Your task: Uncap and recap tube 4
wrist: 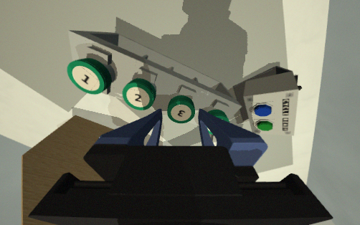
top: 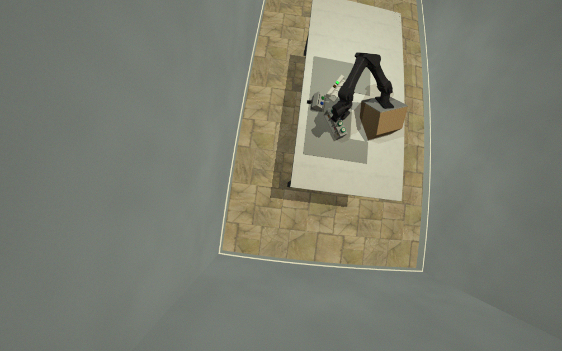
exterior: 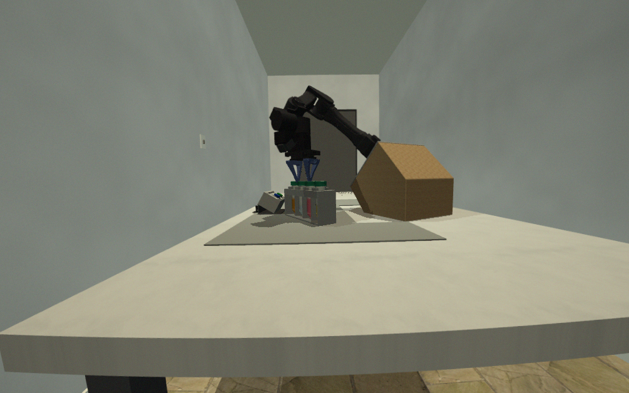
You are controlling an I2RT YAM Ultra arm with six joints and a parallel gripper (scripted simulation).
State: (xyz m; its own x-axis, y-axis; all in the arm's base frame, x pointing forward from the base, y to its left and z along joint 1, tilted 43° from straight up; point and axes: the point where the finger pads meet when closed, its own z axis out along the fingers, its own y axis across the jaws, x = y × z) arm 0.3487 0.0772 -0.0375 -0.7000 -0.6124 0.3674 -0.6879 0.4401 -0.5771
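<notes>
The green ready key lies 170 mm to the right of my hand, 70 mm ahead of it and 60 mm below it. Round my hand: blue cycle key: 130 mm to the right, 80 mm ahead, 60 mm below.
</notes>
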